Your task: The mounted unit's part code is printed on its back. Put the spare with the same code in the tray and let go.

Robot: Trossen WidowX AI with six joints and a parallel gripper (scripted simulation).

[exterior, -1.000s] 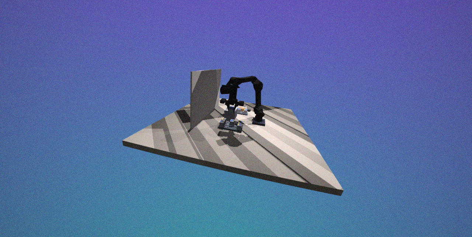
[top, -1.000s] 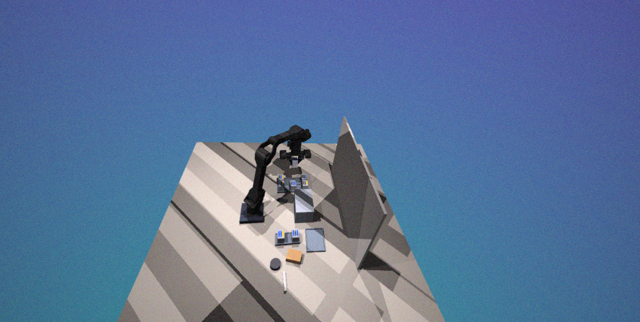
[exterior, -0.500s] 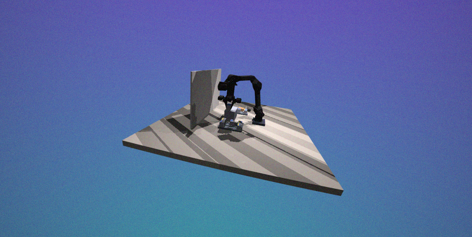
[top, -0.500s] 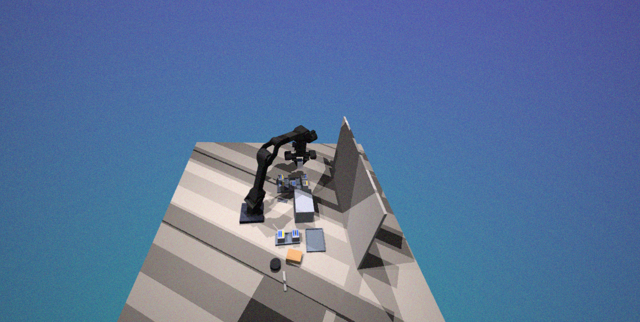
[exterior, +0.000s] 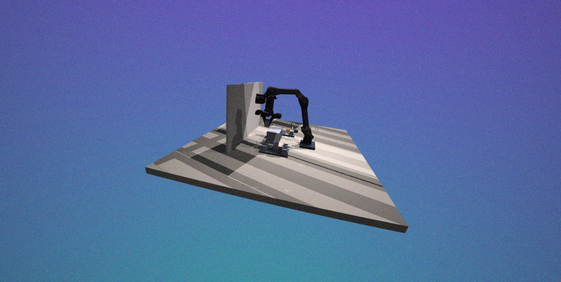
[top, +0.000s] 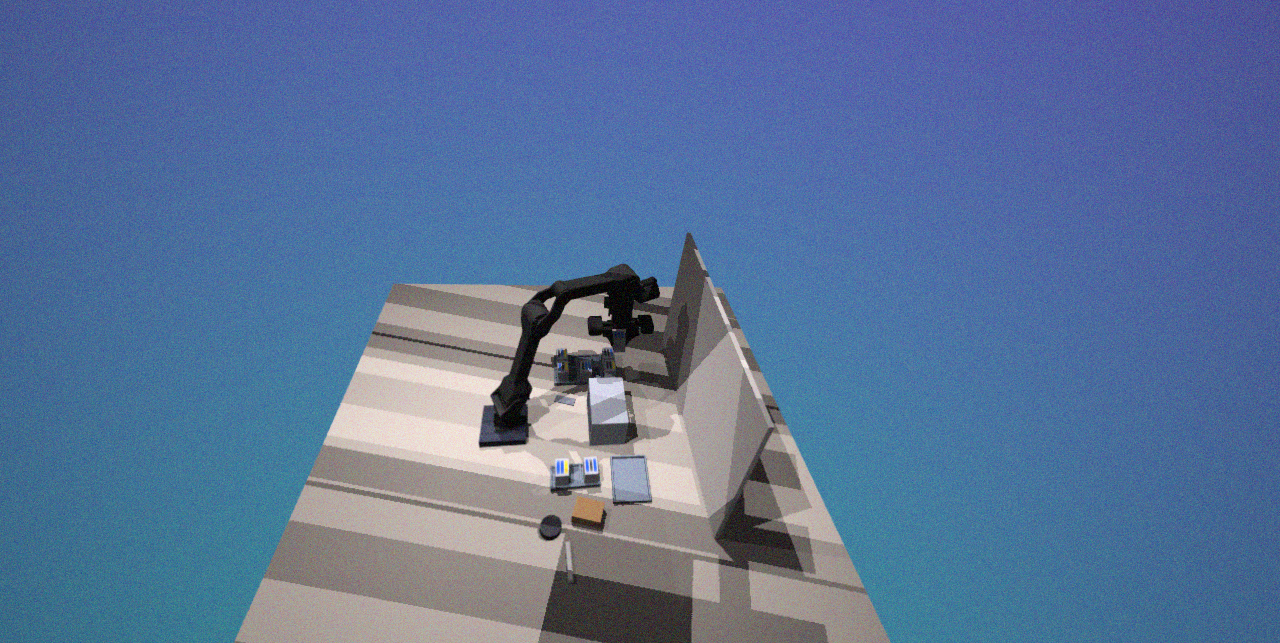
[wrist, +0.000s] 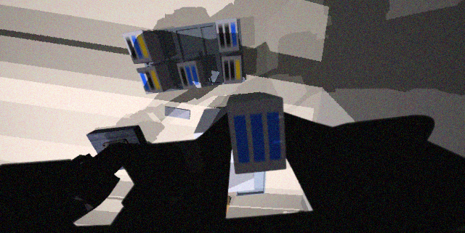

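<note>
The blue-grey tray is 2 cm behind my gripper tip, 33 cm to the right of it and 17 cm below it. From my gripper tip the other things lie so: grey wall panel: 19 cm ahead, 17 cm to the right, 5 cm above; then pale grey box: 5 cm behind, 13 cm to the right, 12 cm below; then brown block: 15 cm behind, 40 cm to the right, 16 cm below.
</note>
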